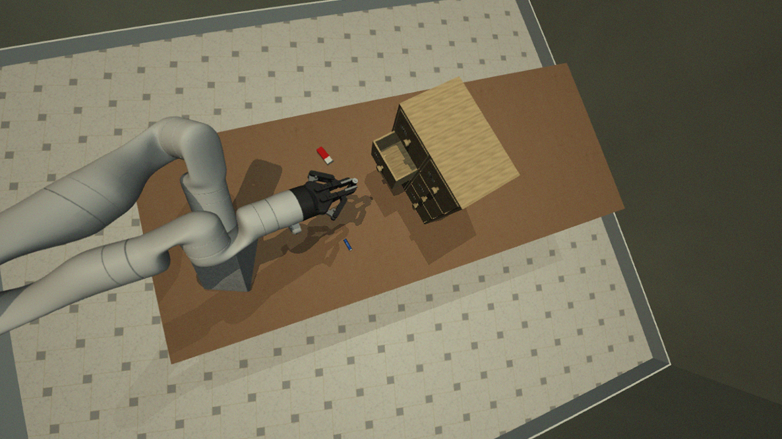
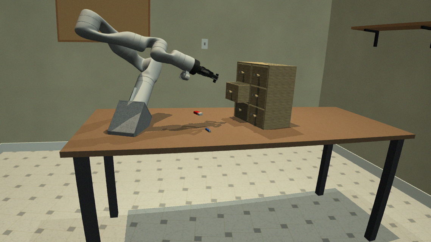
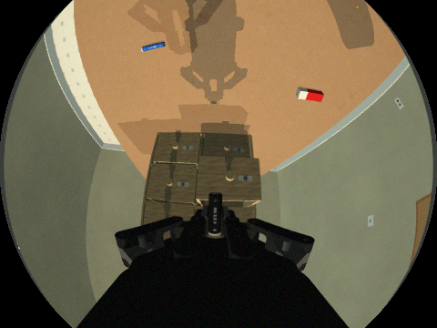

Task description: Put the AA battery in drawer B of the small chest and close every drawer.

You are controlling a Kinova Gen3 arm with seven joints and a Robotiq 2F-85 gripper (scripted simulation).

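The black battery lies 1 cm below my hand and 1 cm ahead of it. From my hand the other things lie so: white eraser: 24 cm below, 19 cm to the left, 3 cm behind; drawer: 20 cm ahead, 11 cm below, 6 cm to the left; blue AA battery: 24 cm below, 13 cm to the right, 6 cm behind.
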